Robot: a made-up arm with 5 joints. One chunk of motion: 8 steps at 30 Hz.
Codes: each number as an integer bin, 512 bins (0 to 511) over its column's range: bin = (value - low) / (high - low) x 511, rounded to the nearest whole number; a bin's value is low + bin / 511 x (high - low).
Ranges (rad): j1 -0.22..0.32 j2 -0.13..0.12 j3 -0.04..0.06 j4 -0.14..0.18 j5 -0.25..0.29
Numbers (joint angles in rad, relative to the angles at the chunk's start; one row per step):
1: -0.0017 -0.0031 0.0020 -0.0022 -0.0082
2: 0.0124 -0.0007 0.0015 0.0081 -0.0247
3: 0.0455 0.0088 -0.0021 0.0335 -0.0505
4: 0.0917 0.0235 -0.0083 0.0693 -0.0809
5: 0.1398 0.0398 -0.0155 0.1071 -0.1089
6: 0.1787 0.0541 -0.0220 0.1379 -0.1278
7: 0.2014 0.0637 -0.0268 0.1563 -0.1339
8: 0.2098 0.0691 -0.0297 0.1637 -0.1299
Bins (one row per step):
1: 207 259 215 220 229
2: 220 264 212 236 213
3: 251 284 194 277 189
4: 295 314 162 334 160
5: 340 347 125 395 134
6: 377 376 92 444 116
7: 399 396 67 473 110
8: 407 407 53 485 114

